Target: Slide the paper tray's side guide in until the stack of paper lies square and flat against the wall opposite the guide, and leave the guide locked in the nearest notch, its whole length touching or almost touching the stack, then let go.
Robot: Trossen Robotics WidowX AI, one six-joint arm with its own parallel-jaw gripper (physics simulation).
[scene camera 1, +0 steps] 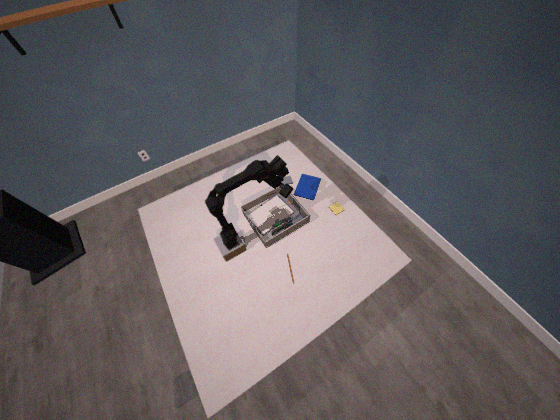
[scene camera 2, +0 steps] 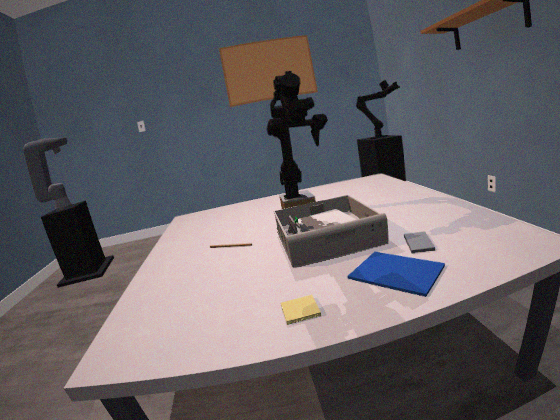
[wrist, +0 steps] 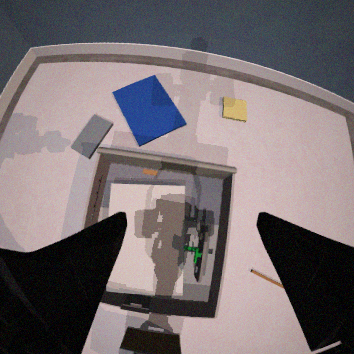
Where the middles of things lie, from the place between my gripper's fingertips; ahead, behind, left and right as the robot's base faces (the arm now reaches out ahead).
I see the white paper stack [scene camera 1: 265, 218] 29 cm below my hand, 7 cm to the left of it and 6 cm behind it. Round my hand: yellow sticky pad [scene camera 2: 300, 309] (32 cm ahead, 31 cm below, 18 cm to the right); blue book [scene camera 2: 416, 276] (31 cm below, 31 cm ahead, 9 cm to the left); grey block [wrist: 89, 138] (31 cm below, 24 cm to the left, 21 cm ahead).
